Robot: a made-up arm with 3 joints. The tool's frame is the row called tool.
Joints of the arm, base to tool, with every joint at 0 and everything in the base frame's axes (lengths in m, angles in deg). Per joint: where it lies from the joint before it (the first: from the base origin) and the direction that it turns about. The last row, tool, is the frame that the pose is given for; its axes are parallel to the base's.
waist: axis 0 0 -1 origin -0.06 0.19 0.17
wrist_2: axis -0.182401 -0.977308 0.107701 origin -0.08 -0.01 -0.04
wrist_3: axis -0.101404 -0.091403 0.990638 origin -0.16 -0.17 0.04
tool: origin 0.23 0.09 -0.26
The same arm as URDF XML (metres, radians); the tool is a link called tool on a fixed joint. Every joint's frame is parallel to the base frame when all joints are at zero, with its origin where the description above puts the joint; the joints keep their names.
<robot name="arm">
  <joint name="tool_fixed" type="fixed">
    <parent link="link3"/>
    <child link="tool"/>
    <origin xyz="0.23 0.09 -0.26"/>
  </joint>
  <joint name="wrist_3" type="continuous">
    <parent link="link2"/>
    <child link="link3"/>
    <origin xyz="-0.16 -0.17 0.04"/>
    <axis xyz="-0.101404 -0.091403 0.990638"/>
  </joint>
  <joint name="wrist_2" type="continuous">
    <parent link="link1"/>
    <child link="link2"/>
    <origin xyz="-0.08 -0.01 -0.04"/>
    <axis xyz="-0.182401 -0.977308 0.107701"/>
  </joint>
  <joint name="waist" type="continuous">
    <parent link="base"/>
    <child link="link1"/>
    <origin xyz="-0.06 0.19 0.17"/>
    <axis xyz="0 0 -1"/>
  </joint>
  <link name="base"/>
  <link name="link1"/>
  <link name="link2"/>
  <link name="link3"/>
  <link name="tool"/>
</robot>

